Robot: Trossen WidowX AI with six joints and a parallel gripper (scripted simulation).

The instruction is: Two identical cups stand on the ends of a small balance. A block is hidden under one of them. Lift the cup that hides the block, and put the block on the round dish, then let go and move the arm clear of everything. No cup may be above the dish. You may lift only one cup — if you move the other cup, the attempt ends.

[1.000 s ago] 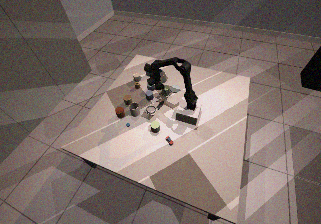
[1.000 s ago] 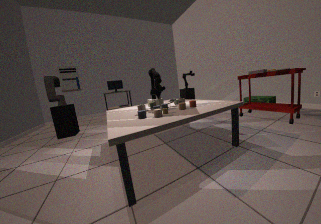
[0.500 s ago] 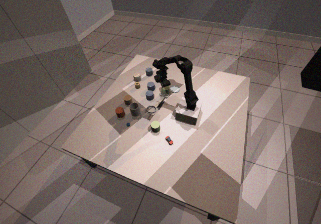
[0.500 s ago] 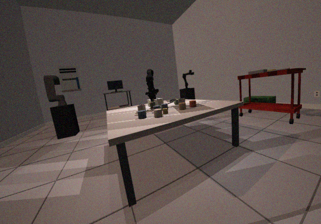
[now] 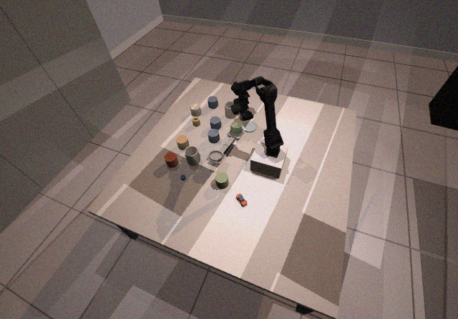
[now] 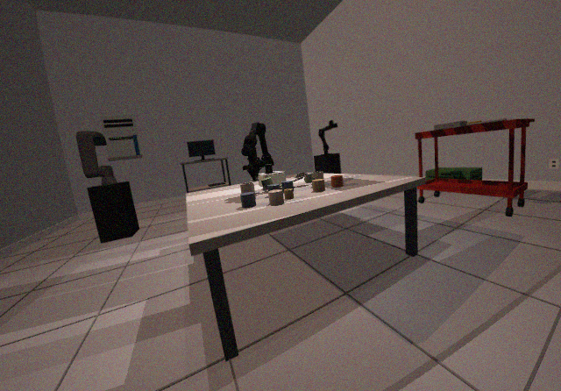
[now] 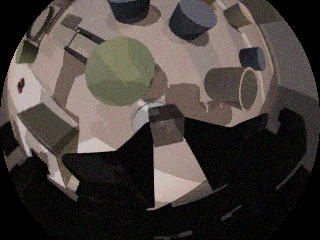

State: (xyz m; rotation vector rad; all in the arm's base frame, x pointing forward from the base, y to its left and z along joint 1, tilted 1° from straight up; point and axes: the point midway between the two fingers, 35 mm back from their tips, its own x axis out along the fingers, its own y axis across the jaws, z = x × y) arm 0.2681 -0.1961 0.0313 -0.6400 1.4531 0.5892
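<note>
The pale round dish is 90 mm below my gripper tip, 40 mm behind it and 30 mm to the right of it. Also, from my gripper tip: balance: 210 mm to the left, 60 mm below, 20 mm ahead; tan cylinder: 300 mm ahead, 280 mm to the left, 60 mm below; orange cylinder: 420 mm to the left, 270 mm ahead, 60 mm below.
</note>
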